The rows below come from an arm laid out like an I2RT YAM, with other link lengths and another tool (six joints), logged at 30 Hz.
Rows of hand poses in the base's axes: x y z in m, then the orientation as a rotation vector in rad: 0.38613, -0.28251, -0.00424, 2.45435, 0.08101, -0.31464; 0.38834, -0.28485, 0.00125, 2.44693, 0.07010, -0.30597; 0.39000, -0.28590, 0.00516, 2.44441, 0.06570, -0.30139; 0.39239, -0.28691, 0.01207, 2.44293, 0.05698, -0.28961; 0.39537, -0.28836, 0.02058, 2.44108, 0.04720, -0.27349; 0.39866, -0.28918, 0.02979, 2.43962, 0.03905, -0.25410; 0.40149, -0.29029, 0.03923, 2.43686, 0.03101, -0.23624; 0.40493, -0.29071, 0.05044, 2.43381, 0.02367, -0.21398; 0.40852, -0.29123, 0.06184, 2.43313, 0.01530, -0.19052; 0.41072, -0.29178, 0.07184, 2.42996, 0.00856, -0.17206; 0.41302, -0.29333, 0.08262, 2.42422, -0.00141, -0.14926; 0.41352, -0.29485, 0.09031, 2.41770, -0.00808, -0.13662
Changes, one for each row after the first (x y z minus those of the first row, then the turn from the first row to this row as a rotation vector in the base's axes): 0.00221, -0.00234, 0.00549, -0.00918, -0.00848, -0.00464; 0.00387, -0.00339, 0.00940, -0.01248, -0.01271, -0.00629; 0.00626, -0.00440, 0.01631, -0.01567, -0.02330, -0.00928; 0.00924, -0.00585, 0.02482, -0.01955, -0.03728, -0.01186; 0.01253, -0.00667, 0.03403, -0.02294, -0.05326, -0.01248; 0.01536, -0.00778, 0.04347, -0.02740, -0.06806, -0.01330; 0.01880, -0.00820, 0.05468, -0.03216, -0.08588, -0.01245; 0.02239, -0.00872, 0.06608, -0.03454, -0.10498, -0.01232; 0.02459, -0.00927, 0.07608, -0.03892, -0.11996, -0.01205; 0.02689, -0.01082, 0.08686, -0.04613, -0.13884, -0.01271; 0.02739, -0.01234, 0.09455, -0.05348, -0.14951, -0.01354
